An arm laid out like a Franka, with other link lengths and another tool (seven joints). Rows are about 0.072 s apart.
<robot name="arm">
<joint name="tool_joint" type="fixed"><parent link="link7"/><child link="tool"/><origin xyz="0.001 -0.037 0.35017" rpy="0 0.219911 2.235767"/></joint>
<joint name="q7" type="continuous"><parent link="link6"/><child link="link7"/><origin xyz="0.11 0 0" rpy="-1.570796 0 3.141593"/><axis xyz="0 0 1"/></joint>
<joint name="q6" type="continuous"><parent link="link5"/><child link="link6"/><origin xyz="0 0 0" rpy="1.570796 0 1.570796"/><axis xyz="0 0 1"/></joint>
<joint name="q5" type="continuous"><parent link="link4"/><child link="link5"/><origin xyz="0.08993 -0.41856 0" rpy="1.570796 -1.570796 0"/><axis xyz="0 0 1"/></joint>
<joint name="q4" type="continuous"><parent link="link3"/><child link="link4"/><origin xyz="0 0.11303 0" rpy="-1.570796 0 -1.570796"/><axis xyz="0 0 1"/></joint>
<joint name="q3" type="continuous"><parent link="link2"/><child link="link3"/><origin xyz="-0.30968 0 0" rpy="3.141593 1.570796 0"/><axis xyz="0 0 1"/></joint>
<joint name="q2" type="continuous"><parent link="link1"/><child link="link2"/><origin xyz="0 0 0" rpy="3.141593 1.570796 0"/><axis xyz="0 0 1"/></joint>
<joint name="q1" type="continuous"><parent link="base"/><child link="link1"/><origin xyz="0 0 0.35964" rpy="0 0 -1.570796"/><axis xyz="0 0 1"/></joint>
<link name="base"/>
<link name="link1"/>
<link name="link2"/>
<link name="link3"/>
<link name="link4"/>
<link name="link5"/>
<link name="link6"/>
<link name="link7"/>
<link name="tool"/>
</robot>
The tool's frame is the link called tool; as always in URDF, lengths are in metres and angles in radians. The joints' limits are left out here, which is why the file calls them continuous.
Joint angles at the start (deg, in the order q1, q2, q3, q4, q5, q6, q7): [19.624, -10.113, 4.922, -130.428, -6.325, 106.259, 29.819]
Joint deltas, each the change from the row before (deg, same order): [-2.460, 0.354, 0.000, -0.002, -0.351, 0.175, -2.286]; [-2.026, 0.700, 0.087, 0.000, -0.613, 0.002, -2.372]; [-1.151, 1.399, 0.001, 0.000, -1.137, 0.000, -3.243]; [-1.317, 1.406, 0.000, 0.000, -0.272, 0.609, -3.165]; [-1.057, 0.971, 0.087, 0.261, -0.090, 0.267, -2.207]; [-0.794, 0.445, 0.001, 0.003, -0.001, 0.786, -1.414]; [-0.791, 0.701, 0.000, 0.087, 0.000, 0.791, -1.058]
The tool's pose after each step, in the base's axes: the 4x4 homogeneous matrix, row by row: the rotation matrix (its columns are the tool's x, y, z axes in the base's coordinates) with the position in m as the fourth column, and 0 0 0 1 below. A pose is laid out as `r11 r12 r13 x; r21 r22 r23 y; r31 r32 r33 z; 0 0 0 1`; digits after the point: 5 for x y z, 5 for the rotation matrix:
0.65525 0.75453 -0.03637 0.46288; 0.75324 -0.65626 -0.04428 0.11100; -0.05727 0.00162 -0.99836 0.19155; 0 0 0 1
0.64552 0.76191 -0.05294 0.46735; 0.76036 -0.64763 -0.04930 0.09162; -0.07185 -0.00843 -0.99738 0.18619; 0 0 0 1
0.60848 0.78941 -0.08112 0.46960; 0.78732 -0.61333 -0.06283 0.07562; -0.09935 -0.02564 -0.99472 0.17554; 0 0 0 1
0.57915 0.80845 -0.10480 0.47286; 0.80787 -0.58639 -0.05910 0.06388; -0.10923 -0.05043 -0.99274 0.16366; 0 0 0 1
0.56024 0.81959 -0.11998 0.47600; 0.82061 -0.56889 -0.05437 0.05602; -0.11282 -0.06800 -0.99129 0.15707; 0 0 0 1
0.55088 0.82592 -0.11996 0.48075; 0.82790 -0.55895 -0.04648 0.05091; -0.10544 -0.07371 -0.99169 0.15296; 0 0 0 1
0.54615 0.82882 -0.12159 0.48503; 0.83166 -0.55386 -0.03979 0.04578; -0.10033 -0.07939 -0.99178 0.14732; 0 0 0 1

